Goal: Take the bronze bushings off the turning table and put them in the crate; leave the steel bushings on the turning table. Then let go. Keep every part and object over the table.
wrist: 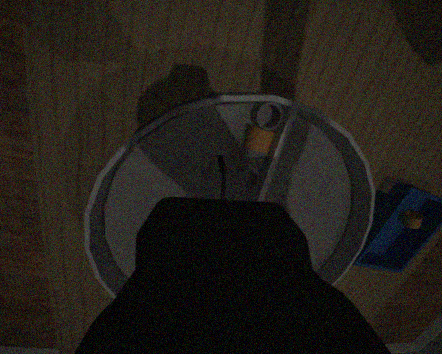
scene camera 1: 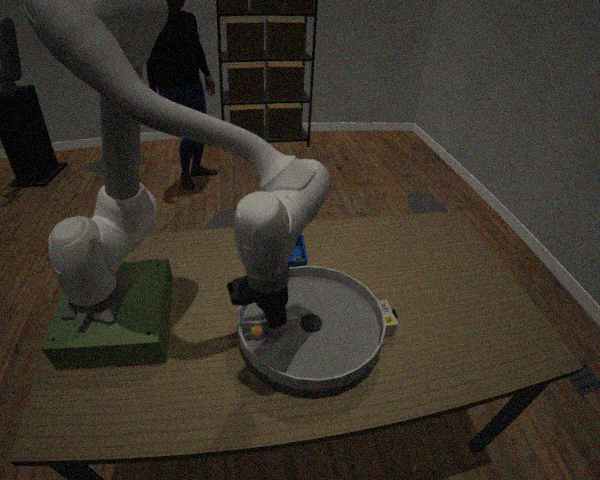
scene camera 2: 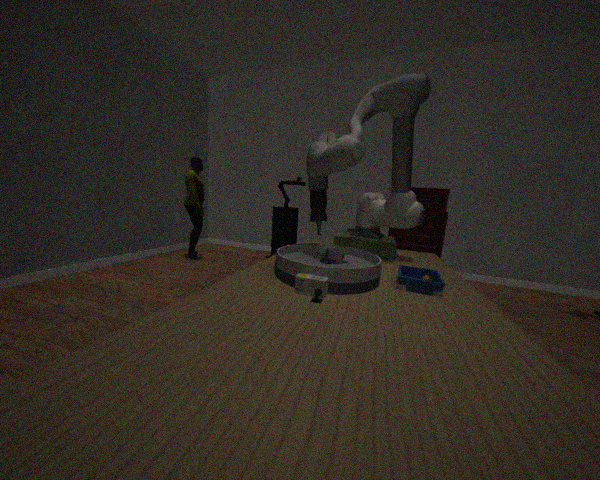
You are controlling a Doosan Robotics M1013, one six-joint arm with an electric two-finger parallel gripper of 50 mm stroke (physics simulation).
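Places are measured from the arm's base along level axes (x ahead, y left, z up), in centimetres.
Where they show: gripper, fingertip midpoint: [wrist: 218, 167] [scene camera 1: 267, 331] [scene camera 2: 318, 235]; arm's base, origin of the base link: [scene camera 1: 97, 299] [scene camera 2: 366, 235].
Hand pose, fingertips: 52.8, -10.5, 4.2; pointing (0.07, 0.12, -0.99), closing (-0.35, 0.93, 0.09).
Note:
Things, the pixels of their top centre, and the offset from my fingertips, as dx, dy, dz. "spot": a spot on its surface instead.
- bronze bushing, middle of its top: [wrist: 263, 141] [scene camera 1: 256, 328] -3.3, +5.0, -5.6
- blue crate, middle of its top: [wrist: 405, 235] [scene camera 1: 279, 248] [scene camera 2: 419, 273] +1.2, +44.1, -9.1
- raised bar, surface spot: [wrist: 281, 147] spot: -3.6, +7.2, -5.2
- dark hub, middle of its top: [scene camera 1: 311, 322] +12.0, +9.9, -8.0
- small control box, surface spot: [scene camera 1: 389, 318] spot: +35.5, +11.8, -8.3
The grey turning table [scene camera 1: 365, 296] [scene camera 2: 346, 282] [wrist: 353, 147] stands in the middle of the wooden table. A bronze bushing [scene camera 1: 256, 330] [wrist: 257, 140] lies on it near the left rim. A steel bushing [wrist: 267, 114] stands upright just beyond it, by the rim. My gripper [scene camera 1: 275, 323] [scene camera 2: 318, 231] [wrist: 218, 167] hangs a little above the disc, beside the bronze bushing and apart from it. Its fingers are pressed together and I see nothing between them. The blue crate [scene camera 1: 298, 254] [scene camera 2: 419, 281] [wrist: 381, 242] stands behind the turning table; something yellowish shows inside it in the scene camera 2 view.
A raised bar [wrist: 281, 147] crosses the disc, and a dark hub [scene camera 1: 310, 322] marks its centre. A small control box [scene camera 1: 389, 318] [scene camera 2: 311, 282] is fixed to the rim. The arm stands on a green base [scene camera 1: 141, 305]. A person [scene camera 1: 181, 71] [scene camera 2: 194, 205] and a shelf rack [scene camera 1: 220, 71] stand beyond the table.

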